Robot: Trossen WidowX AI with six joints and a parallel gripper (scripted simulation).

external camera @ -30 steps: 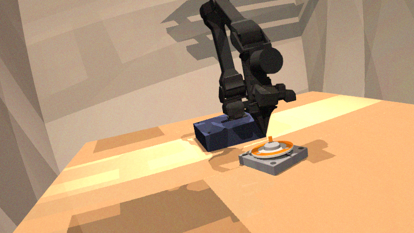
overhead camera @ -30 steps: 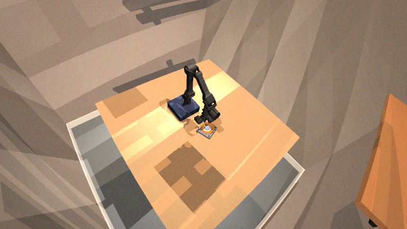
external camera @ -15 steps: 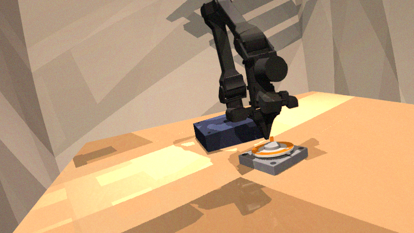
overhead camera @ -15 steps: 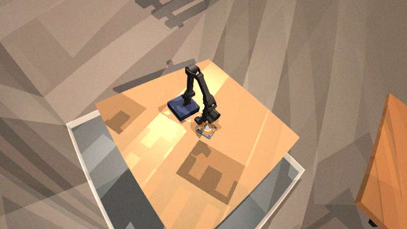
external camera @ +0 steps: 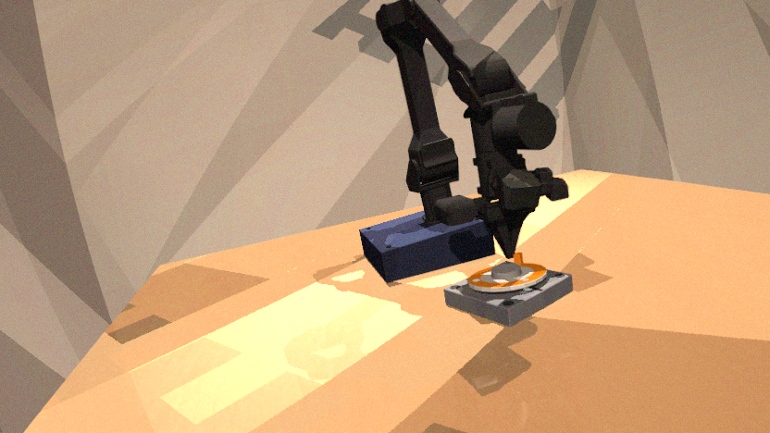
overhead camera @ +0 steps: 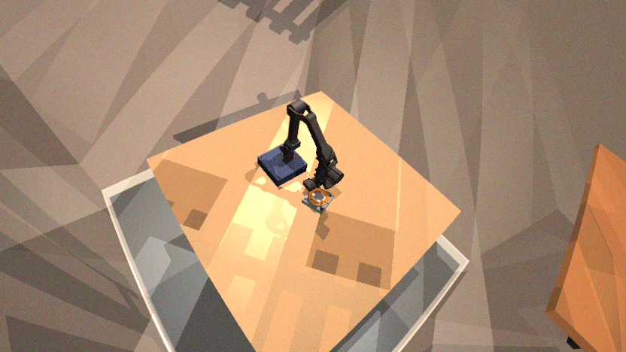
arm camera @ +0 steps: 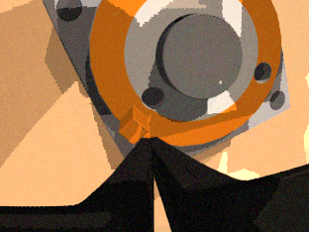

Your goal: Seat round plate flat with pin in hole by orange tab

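The round plate lies 30 mm ahead of my gripper tip and 10 mm to the right of it. The rest, counted from my gripper tip: grey square base: 50 mm ahead, 20 mm to the right, 10 mm below.
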